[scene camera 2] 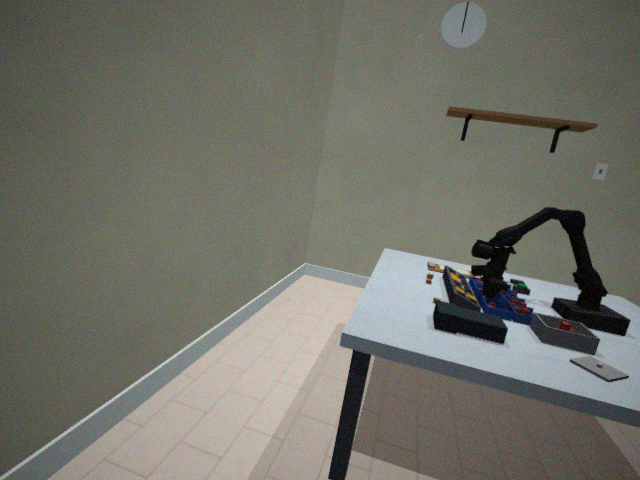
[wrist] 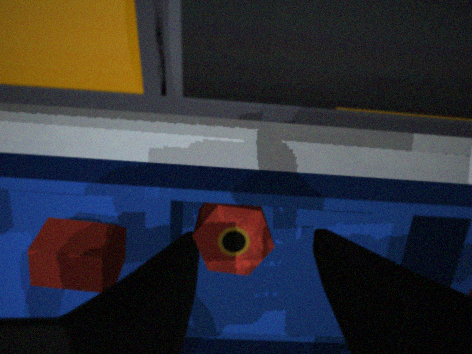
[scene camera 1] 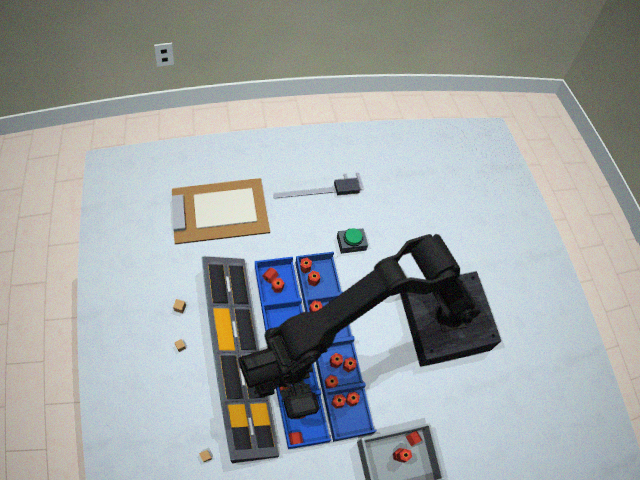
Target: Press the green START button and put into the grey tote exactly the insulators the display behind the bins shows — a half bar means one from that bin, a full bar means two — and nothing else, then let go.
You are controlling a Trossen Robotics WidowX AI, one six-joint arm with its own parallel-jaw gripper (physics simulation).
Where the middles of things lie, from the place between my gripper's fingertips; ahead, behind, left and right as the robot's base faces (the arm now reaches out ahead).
Now: hand 210 mm past the grey tote (scene camera 1: 375, 450), 210 mm to the right of it and 10 mm below it. From my hand the other things lie so: brown board with pad (scene camera 1: 214, 211) 110 mm ahead, 460 mm to the right, 10 mm below; then grey caliper-like tool (scene camera 1: 347, 185) 150 mm behind, 510 mm to the right, 10 mm below.
